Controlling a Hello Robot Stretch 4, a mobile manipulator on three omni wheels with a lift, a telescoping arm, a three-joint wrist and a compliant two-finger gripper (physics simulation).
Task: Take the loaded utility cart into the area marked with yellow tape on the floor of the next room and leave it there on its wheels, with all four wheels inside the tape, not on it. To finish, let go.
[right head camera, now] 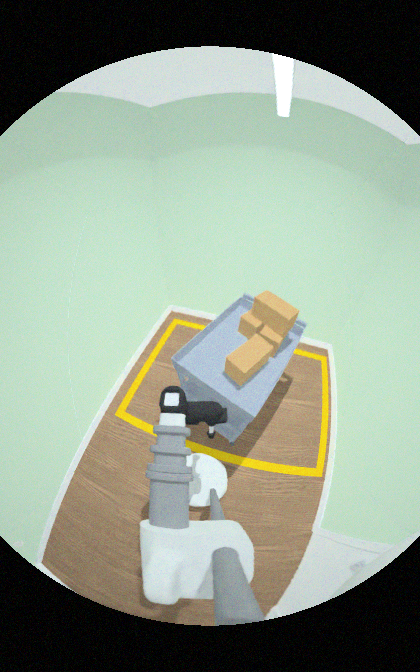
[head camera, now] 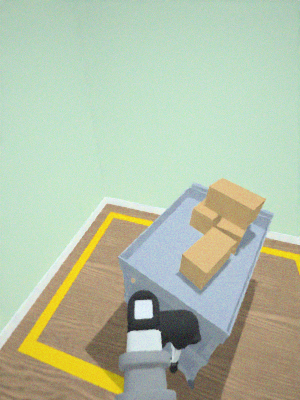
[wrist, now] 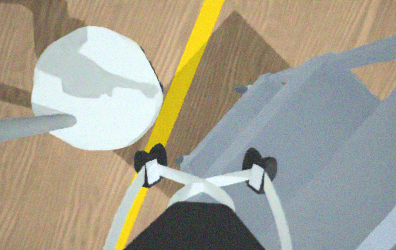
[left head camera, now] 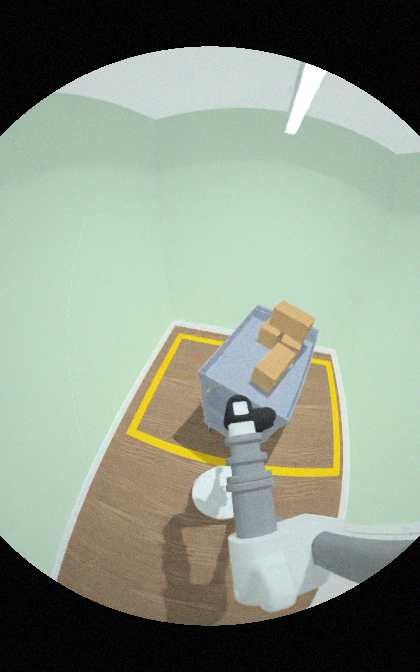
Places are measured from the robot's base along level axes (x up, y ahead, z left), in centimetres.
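Where they show: gripper, fingertip midpoint: (head camera: 170, 344) (wrist: 204, 159); robot's base, link origin: (wrist: 110, 93).
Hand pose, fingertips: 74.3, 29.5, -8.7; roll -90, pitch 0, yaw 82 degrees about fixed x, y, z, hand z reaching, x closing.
Each offset is from my fingertips to the top centre of the thing, as dx, dy, dz. "spot": to the spot under its first point.
The blue-grey utility cart (head camera: 160, 250) (left head camera: 230, 360) (right head camera: 210, 345) (wrist: 300, 150) stands upright, turned at an angle to the yellow tape (head camera: 70, 280) (left head camera: 155, 385) (right head camera: 146, 370) (wrist: 174, 95). Several cardboard boxes {+14.1, +27.5, -18.5} (head camera: 207, 255) (left head camera: 275, 367) (right head camera: 249, 357) lie on its top tray. In the wrist view, one near caster {spot: -69.1, -0.7, -16.7} (wrist: 180, 160) is just inside the front tape line and another {spot: -68.0, +22.6, +12.8} (wrist: 242, 89) is farther inside. The far wheels are hidden. My gripper (wrist: 204, 159) is open, its fingers apart with nothing between them, above the front tape line at the cart's near end.
A white round disc (left head camera: 212, 492) (right head camera: 207, 480) (wrist: 97, 90) with a grey rod is beside the front tape line, outside it. Green walls (head camera: 150, 100) with white skirting (head camera: 55, 267) stand close behind and to the left of the taped area. Another wall is at the right.
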